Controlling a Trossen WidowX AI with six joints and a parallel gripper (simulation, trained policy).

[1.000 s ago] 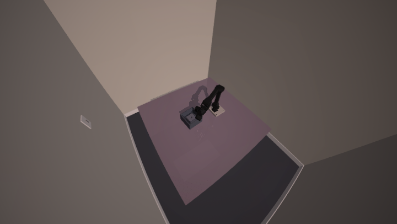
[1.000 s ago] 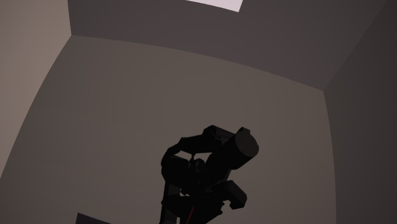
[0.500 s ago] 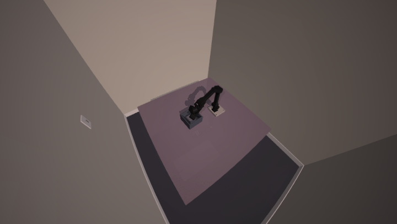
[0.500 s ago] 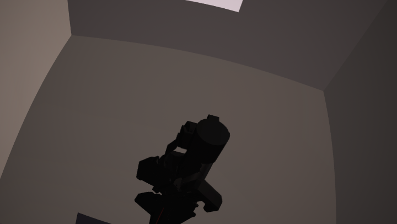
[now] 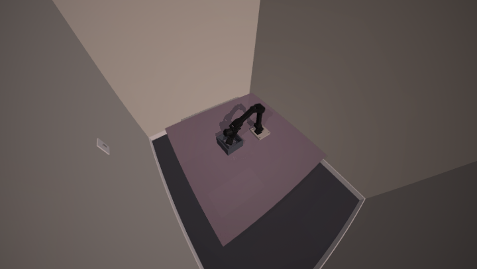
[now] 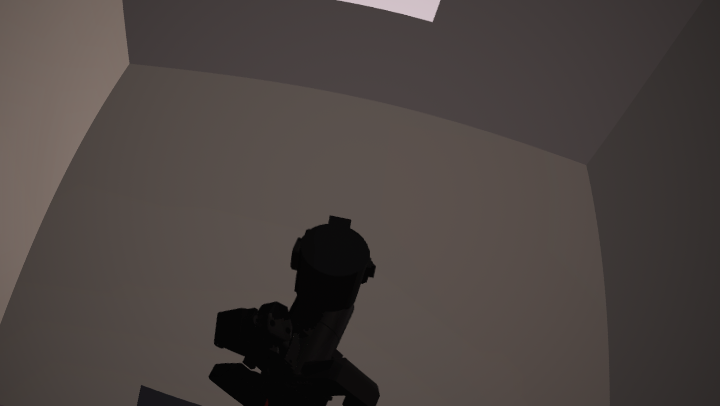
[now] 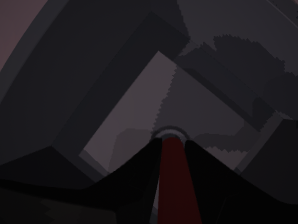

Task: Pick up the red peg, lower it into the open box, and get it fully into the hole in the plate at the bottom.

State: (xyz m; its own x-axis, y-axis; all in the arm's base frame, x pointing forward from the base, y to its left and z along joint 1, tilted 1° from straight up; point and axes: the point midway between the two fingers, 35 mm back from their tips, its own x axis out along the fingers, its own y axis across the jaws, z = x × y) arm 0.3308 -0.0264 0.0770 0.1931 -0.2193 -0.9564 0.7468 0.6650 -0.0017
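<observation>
Right now the plate is 3 cm below my gripper tip. Round my gripper tip: red peg (1 cm behind, 1 cm to the left, 3 cm above); then grey box (5 cm below).
</observation>
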